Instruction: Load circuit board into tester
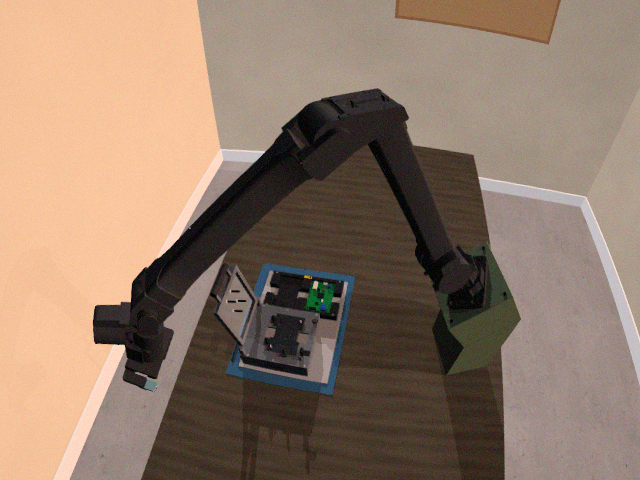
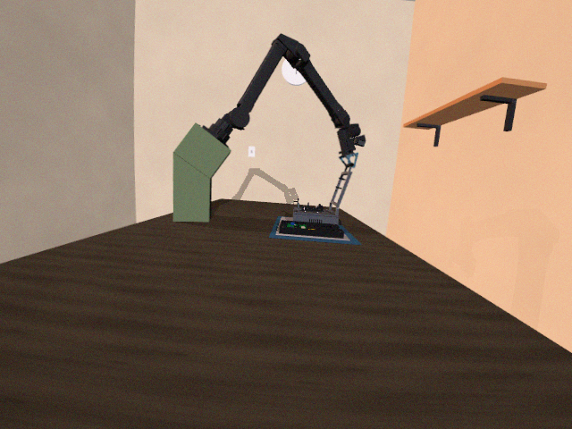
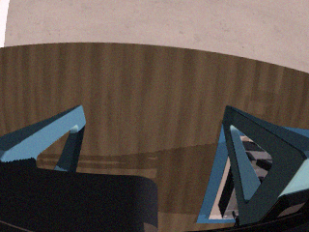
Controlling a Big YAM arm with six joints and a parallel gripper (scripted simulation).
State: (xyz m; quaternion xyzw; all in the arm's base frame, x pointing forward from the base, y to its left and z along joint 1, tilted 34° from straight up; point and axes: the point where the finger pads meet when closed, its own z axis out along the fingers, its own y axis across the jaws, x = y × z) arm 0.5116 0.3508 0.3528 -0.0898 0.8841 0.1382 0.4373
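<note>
Right now my hand is 180 mm past the green circuit board, 490 mm to the left of it and 260 mm above it. The rest, counted from my hand: black latch hook 230 mm behind, 260 mm to the right, 200 mm below; tester lid 40 mm behind, 280 mm to the right, 100 mm below.
</note>
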